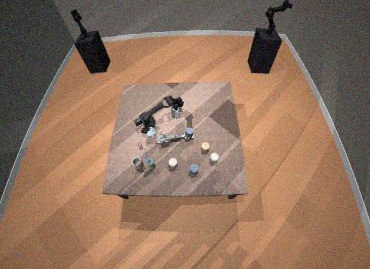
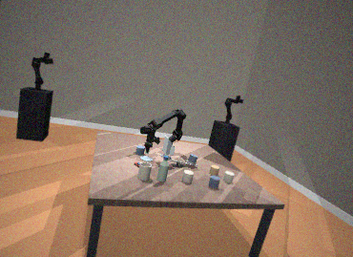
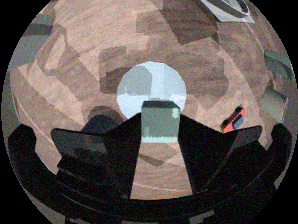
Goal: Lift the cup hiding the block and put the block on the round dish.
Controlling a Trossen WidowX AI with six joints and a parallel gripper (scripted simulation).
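Now: gripper tip 6 cm above the round pale blue dish. Round my gripper tip: small balance: 26 cm to the left, 8 cm ahead, 4 cm below; small red object: 15 cm ahead, 8 cm to the right, 5 cm below; beam: 26 cm to the left, 8 cm ahead, 2 cm below.
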